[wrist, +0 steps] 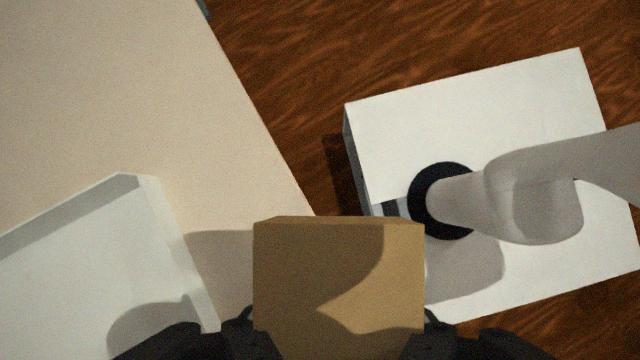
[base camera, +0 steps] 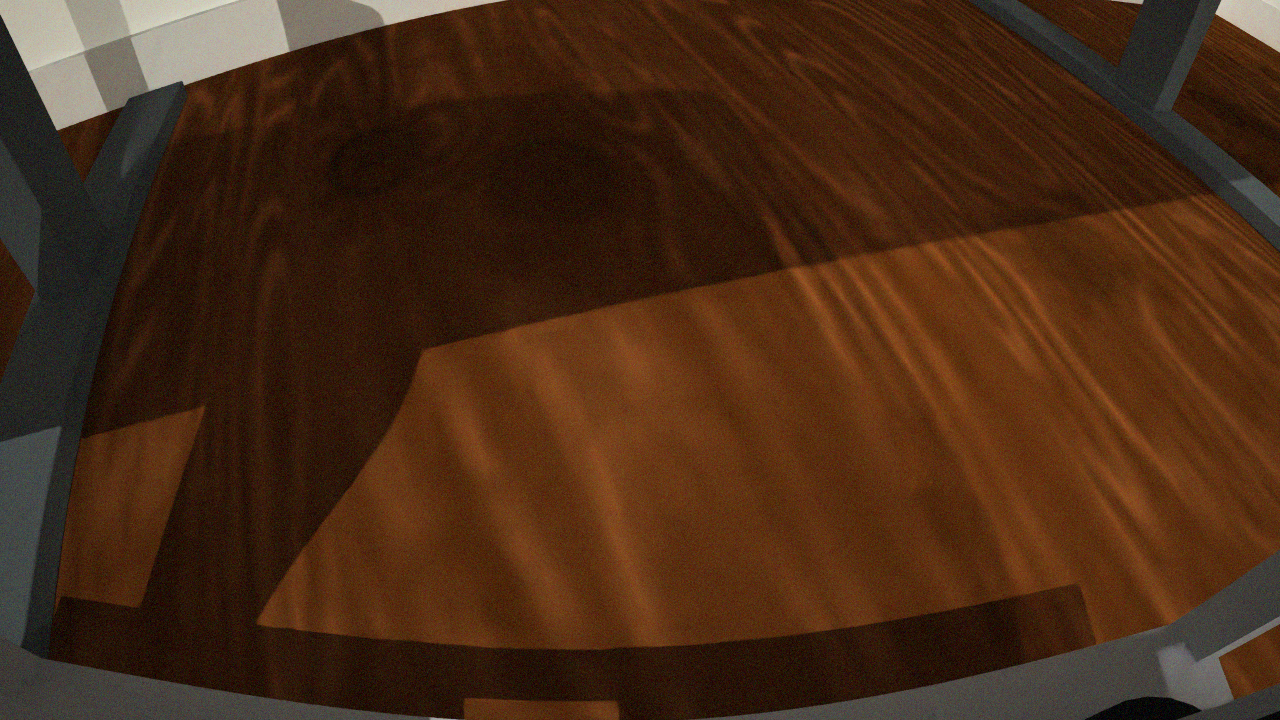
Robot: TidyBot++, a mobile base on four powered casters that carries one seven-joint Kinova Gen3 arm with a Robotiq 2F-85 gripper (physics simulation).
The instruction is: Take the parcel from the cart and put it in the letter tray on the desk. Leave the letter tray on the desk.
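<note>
My gripper is shut on the parcel, a brown box, with one black finger on each side of it in the wrist view. The letter tray, pale with raised walls, sits on the beige desk at the lower left of the wrist view. The parcel appears to the right of the tray, across the line of the desk's edge; its height above the desk is hard to tell. The near part of the tray is cut off by the frame and the fingers. The cart cannot be made out in either view.
My white base and grey arm show at the right of the wrist view, beside the desk edge. In the base camera, dark grey legs and floor bars stand at left and right, with a pale wall behind.
</note>
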